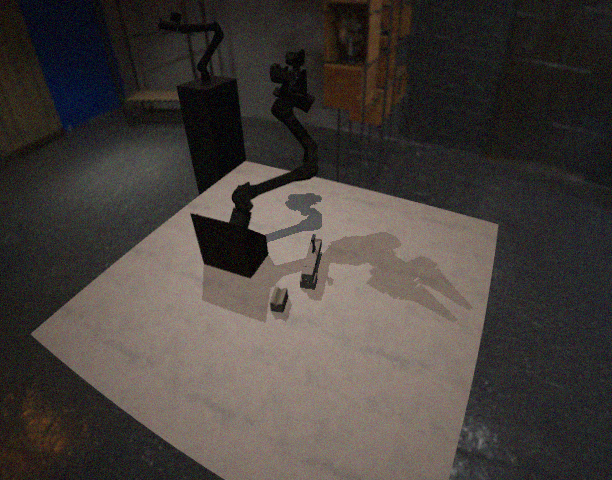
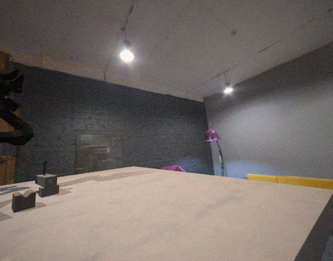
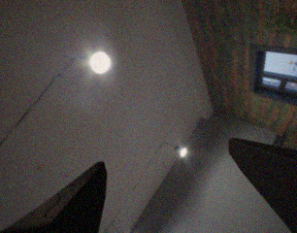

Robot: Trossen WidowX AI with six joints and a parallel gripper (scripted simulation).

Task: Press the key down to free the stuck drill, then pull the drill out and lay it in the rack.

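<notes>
Now: gripper tip 590 mm above the drill, 270 mm to the left of it and 190 mm short of it. Also, from my gripper tip: grey sleeve: 600 mm below, 250 mm to the right, 190 mm ahead; rack: 620 mm below, 440 mm to the right, 180 mm ahead.
</notes>
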